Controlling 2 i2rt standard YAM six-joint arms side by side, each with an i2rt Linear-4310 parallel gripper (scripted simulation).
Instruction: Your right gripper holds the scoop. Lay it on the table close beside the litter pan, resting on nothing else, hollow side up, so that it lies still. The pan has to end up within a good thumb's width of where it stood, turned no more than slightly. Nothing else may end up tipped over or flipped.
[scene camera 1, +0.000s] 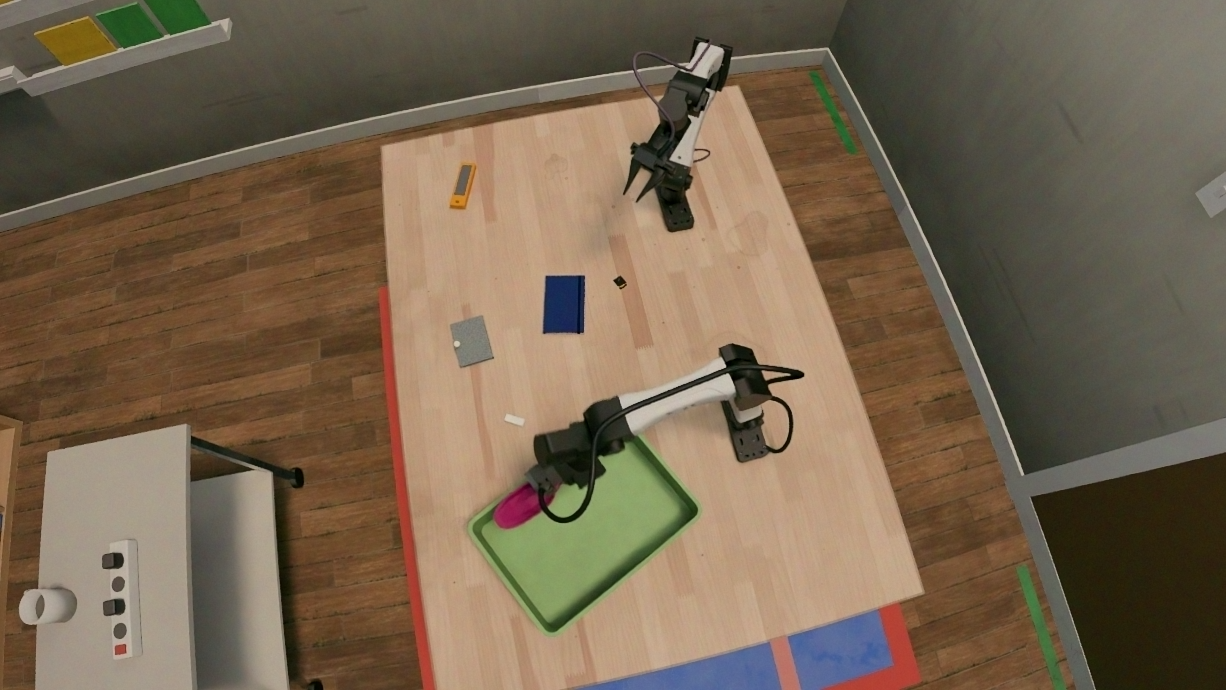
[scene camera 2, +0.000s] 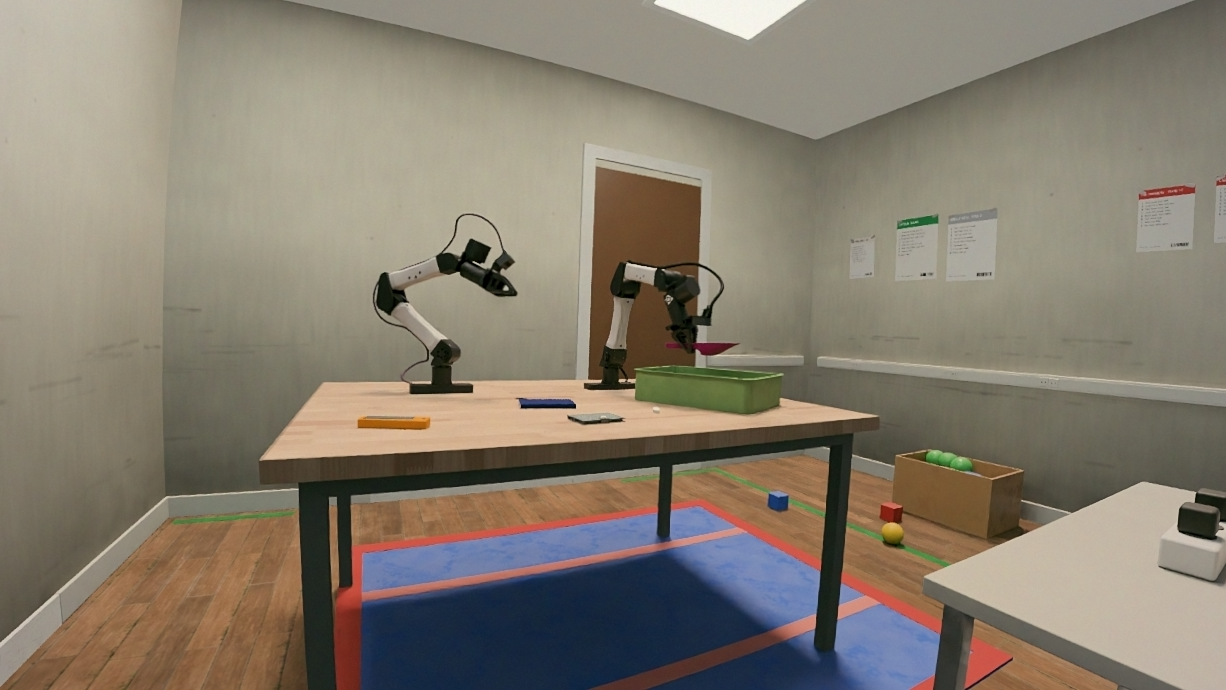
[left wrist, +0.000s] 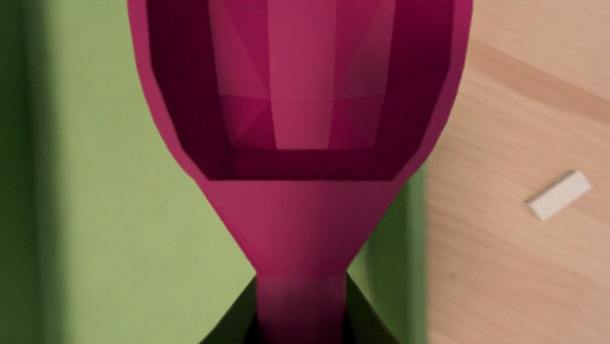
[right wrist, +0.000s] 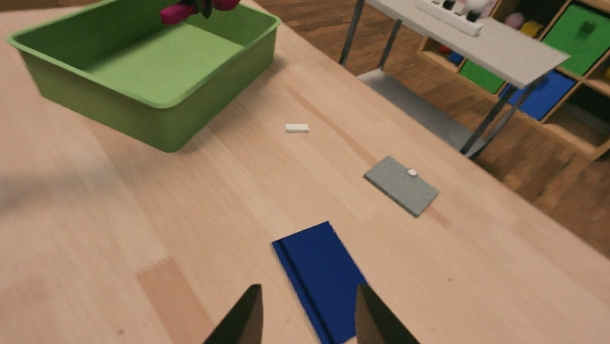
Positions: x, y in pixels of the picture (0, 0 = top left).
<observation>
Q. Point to my right gripper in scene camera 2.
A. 514, 293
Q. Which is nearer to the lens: the magenta scoop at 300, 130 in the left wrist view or the green litter pan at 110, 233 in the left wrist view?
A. The magenta scoop.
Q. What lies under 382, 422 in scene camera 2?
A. An orange device.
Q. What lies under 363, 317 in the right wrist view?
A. My right gripper.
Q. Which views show the green litter pan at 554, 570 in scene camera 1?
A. Scene camera 1, scene camera 2, the left wrist view and the right wrist view: all of them.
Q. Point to my left gripper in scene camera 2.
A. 692, 353
</observation>
